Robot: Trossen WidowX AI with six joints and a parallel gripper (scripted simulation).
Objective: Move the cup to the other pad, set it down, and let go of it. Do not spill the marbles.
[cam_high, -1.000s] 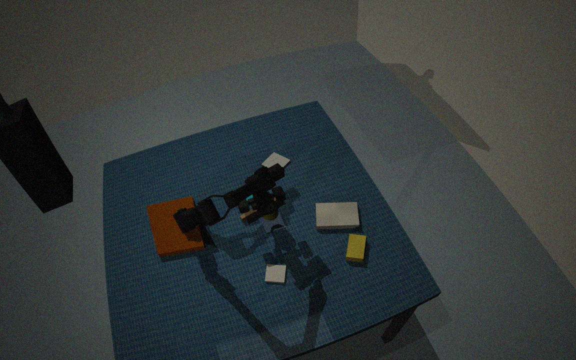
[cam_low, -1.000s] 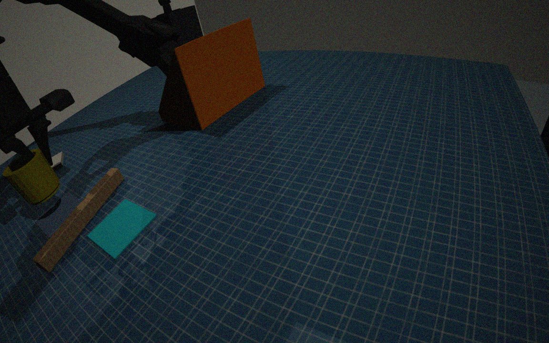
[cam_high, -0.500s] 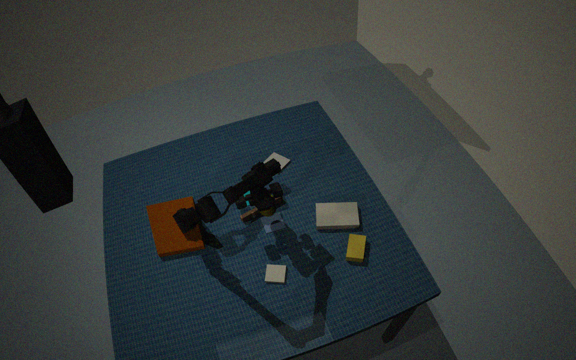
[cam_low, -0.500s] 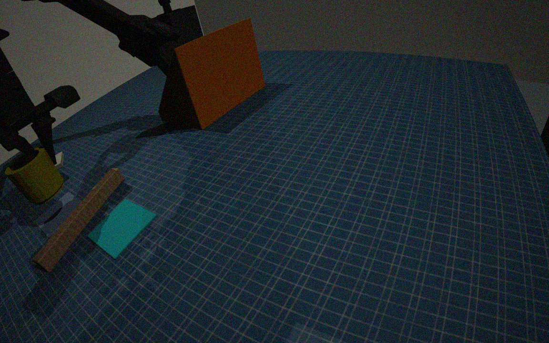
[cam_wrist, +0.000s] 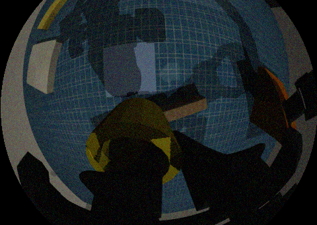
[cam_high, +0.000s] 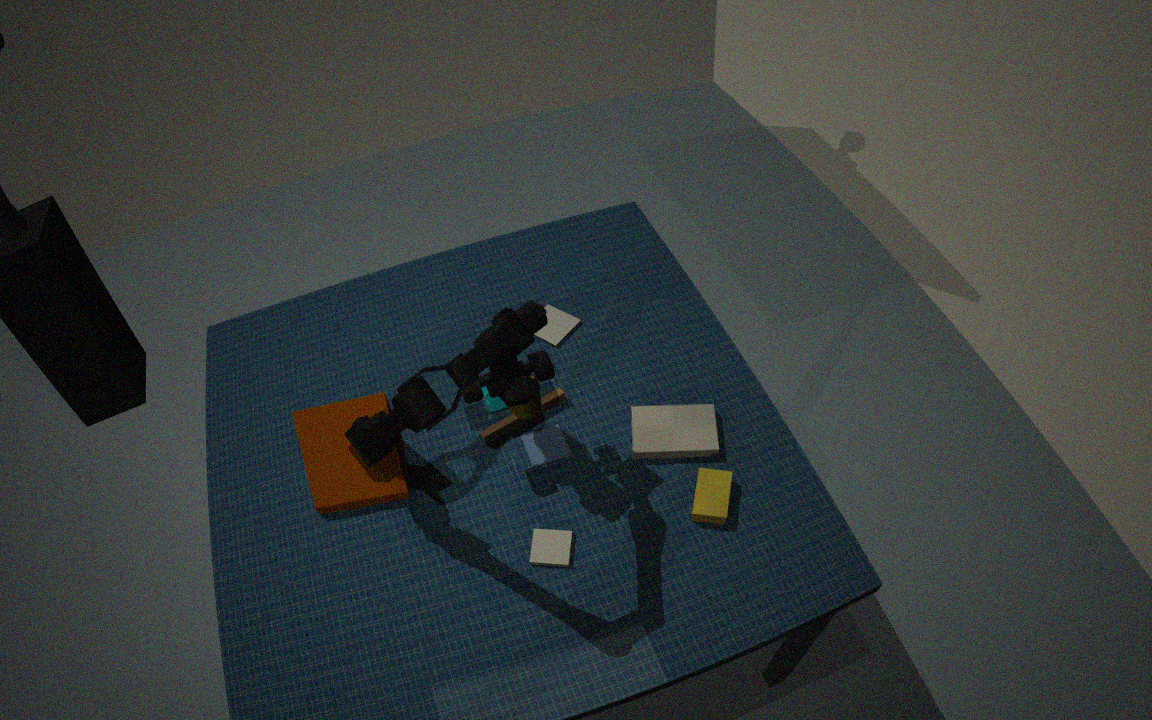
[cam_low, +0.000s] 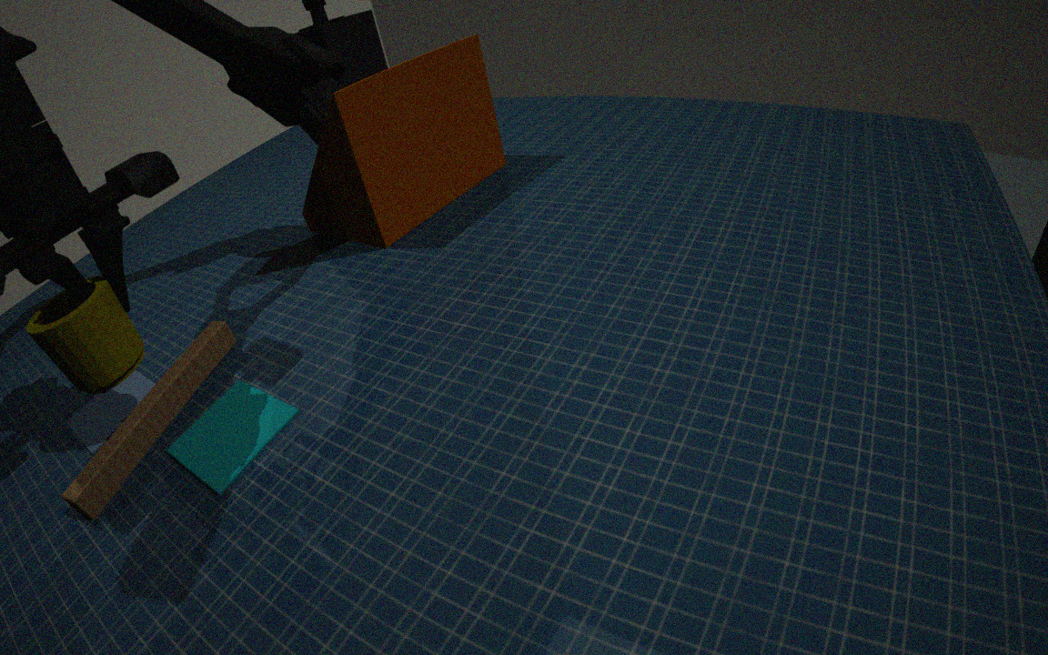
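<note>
The cyan pad is 10 mm ahead of my gripper tip, 100 mm to the left of it and 100 mm below it. From my gripper tip the other things lie so: yellow cup 20 mm ahead; then wooden bar 30 mm ahead, 20 mm to the left, 90 mm below.
</note>
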